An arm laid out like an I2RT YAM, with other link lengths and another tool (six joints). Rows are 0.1 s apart.
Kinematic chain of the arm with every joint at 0, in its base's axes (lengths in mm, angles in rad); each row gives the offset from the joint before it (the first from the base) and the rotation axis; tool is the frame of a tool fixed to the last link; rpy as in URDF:
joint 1: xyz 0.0 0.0 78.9 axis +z
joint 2: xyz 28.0 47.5 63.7 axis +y
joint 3: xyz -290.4 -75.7 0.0 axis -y
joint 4: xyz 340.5 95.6 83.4 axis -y
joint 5: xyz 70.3 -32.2 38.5 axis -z
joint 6: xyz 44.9 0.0 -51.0 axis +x
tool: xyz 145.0 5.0 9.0 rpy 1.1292 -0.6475 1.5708
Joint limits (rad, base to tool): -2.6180..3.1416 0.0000..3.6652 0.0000..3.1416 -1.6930..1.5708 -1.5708..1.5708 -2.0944..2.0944
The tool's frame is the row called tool.
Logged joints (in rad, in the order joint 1, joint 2, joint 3, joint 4, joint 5, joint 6), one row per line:
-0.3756 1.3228 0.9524 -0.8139 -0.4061 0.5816
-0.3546 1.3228 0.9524 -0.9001 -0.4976 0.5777
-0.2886 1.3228 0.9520 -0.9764 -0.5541 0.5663
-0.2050 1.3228 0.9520 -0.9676 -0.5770 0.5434
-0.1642 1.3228 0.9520 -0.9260 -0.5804 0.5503
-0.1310 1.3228 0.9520 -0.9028 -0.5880 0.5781
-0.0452 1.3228 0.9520 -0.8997 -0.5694 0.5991
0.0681 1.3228 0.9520 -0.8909 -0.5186 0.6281
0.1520 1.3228 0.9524 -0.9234 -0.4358 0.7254
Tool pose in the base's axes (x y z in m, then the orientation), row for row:
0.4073 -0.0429 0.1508 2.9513 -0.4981 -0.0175
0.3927 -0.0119 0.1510 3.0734 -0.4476 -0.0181
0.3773 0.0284 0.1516 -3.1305 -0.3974 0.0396
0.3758 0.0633 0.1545 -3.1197 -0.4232 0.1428
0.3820 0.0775 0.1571 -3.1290 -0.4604 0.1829
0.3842 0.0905 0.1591 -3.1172 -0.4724 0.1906
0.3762 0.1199 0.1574 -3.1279 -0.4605 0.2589
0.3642 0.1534 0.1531 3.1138 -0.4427 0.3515
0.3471 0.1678 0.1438 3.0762 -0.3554 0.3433
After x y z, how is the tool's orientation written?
As angles about the fixed x, y, z axes (roll, pitch, yaw), in radians.
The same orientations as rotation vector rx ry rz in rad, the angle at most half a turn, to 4 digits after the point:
2.8608 -0.0945 0.7254
2.9943 -0.0503 0.6807
-3.0609 -0.0640 -0.6160
-3.0140 -0.2227 -0.6452
-2.9943 -0.2791 -0.7001
-2.9752 -0.2932 -0.7128
-2.9647 -0.3908 -0.6924
-2.9719 -0.5182 -0.6758
3.0452 0.5095 0.5636

